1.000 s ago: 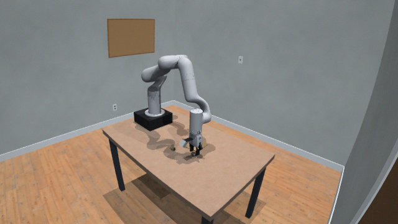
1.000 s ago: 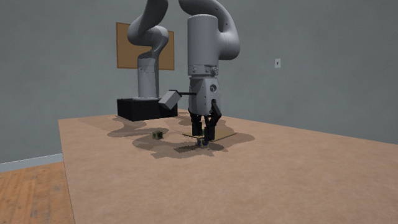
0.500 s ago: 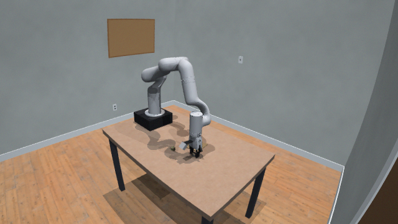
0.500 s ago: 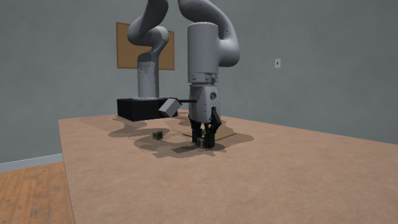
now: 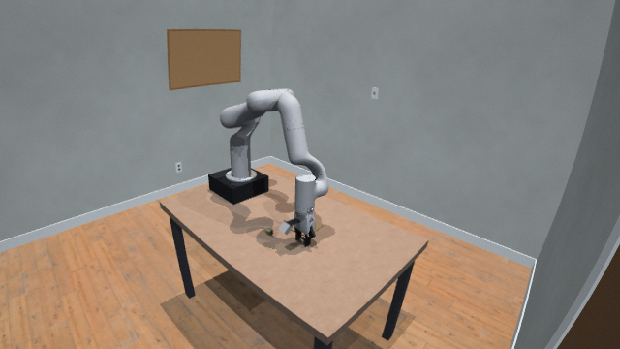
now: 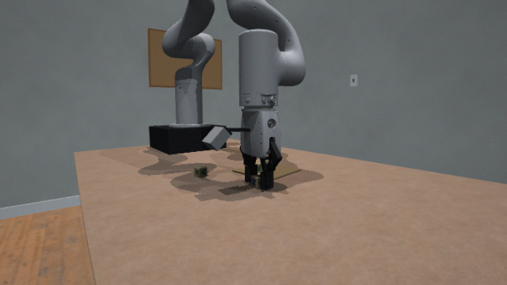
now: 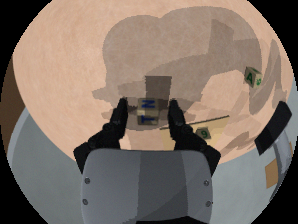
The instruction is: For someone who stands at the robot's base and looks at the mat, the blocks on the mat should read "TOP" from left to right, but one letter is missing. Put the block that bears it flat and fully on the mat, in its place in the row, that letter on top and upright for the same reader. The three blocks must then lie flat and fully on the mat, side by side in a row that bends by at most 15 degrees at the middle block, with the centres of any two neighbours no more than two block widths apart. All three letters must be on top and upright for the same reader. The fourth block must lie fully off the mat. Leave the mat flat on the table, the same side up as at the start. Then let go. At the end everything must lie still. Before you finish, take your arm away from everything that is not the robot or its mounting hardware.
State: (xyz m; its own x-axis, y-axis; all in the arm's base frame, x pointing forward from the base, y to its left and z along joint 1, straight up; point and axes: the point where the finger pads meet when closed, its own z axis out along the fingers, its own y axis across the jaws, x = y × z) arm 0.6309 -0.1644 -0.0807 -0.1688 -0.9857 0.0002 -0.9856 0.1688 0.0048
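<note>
Right now my hand is 9 cm past the tan mat, 12 cm to the right of it and 2 cm above it.
</note>
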